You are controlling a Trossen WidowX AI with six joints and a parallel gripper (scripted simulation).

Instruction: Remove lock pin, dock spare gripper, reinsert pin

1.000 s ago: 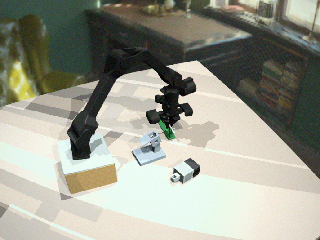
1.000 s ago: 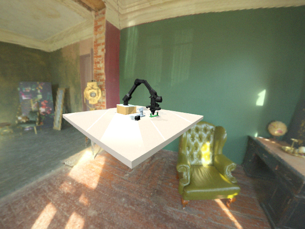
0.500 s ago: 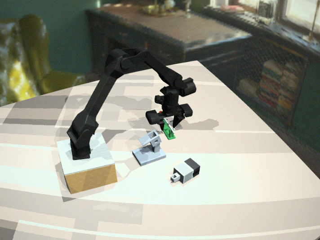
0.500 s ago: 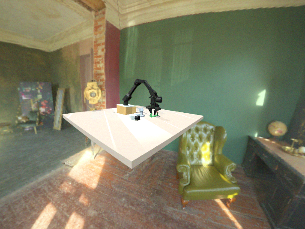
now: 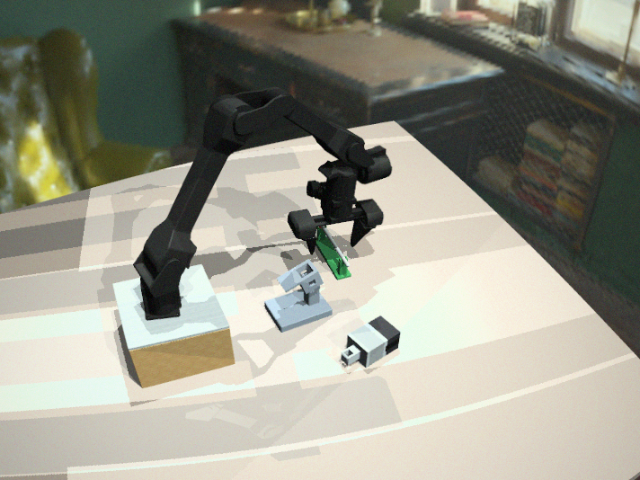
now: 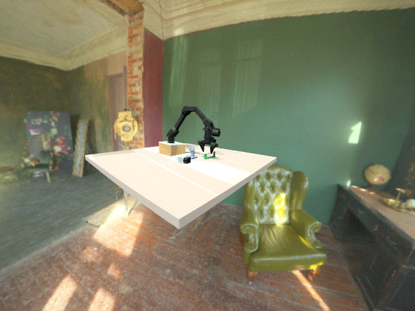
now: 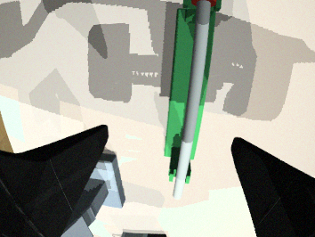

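Now: gripper tip 30 mm to the right of the green rack, 20 mm above it and 10 mm short of it. From my gripper tip the other things lie so: spare gripper 250 mm to the right, 20 mm below, 10 mm behind; then grey mount 110 mm to the right, 90 mm behind.
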